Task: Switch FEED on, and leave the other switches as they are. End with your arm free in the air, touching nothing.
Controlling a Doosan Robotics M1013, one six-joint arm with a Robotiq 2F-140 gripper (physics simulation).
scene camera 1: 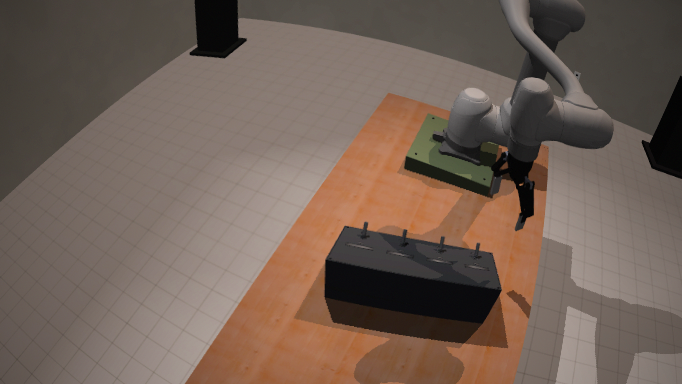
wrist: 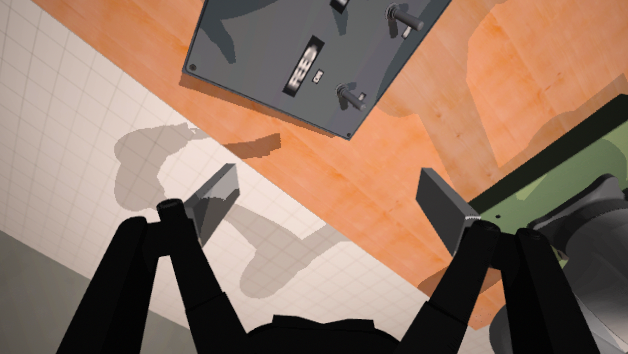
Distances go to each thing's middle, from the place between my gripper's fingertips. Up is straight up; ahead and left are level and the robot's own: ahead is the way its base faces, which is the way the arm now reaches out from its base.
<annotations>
Right now my hand is 230 mm above the dark switch box (scene camera 1: 376,270), 210 mm to the left of it and 90 mm short of it.
</annotations>
